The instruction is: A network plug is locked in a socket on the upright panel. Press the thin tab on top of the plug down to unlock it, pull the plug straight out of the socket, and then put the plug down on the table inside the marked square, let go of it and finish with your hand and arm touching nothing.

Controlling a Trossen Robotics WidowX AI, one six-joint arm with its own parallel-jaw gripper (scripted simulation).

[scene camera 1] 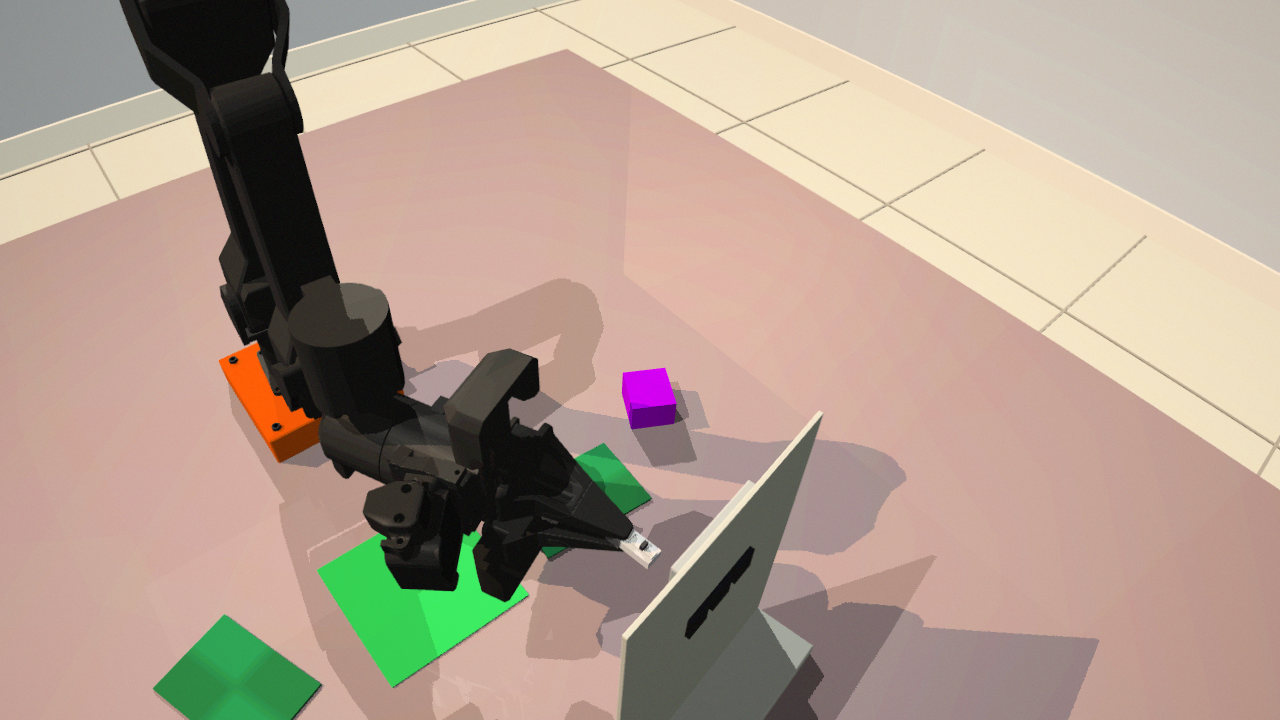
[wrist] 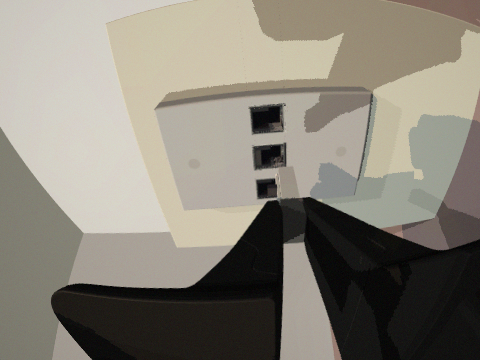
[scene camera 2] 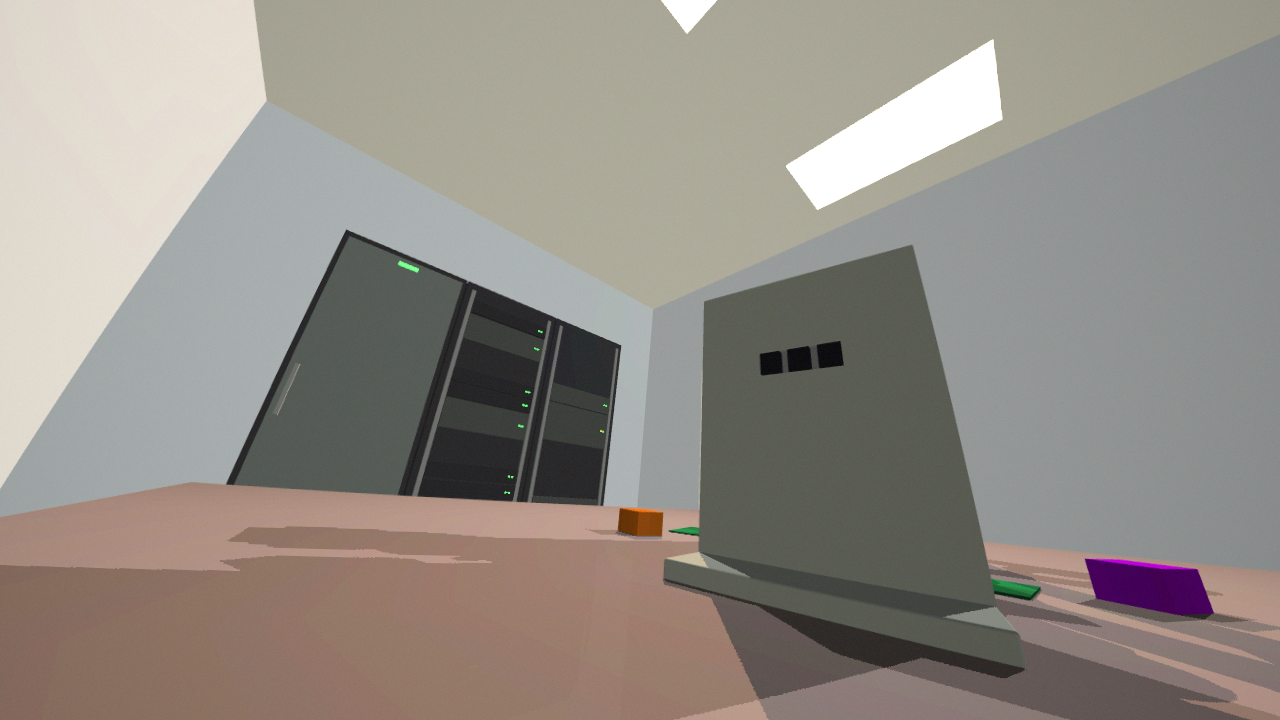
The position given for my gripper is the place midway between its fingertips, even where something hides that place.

In view: my gripper (scene camera 1: pixel 629 538), an upright panel (wrist: pixel 369 109) and a bright green marked square (scene camera 1: pixel 403 630).
My gripper is seen too in the wrist view (wrist: pixel 288 210).
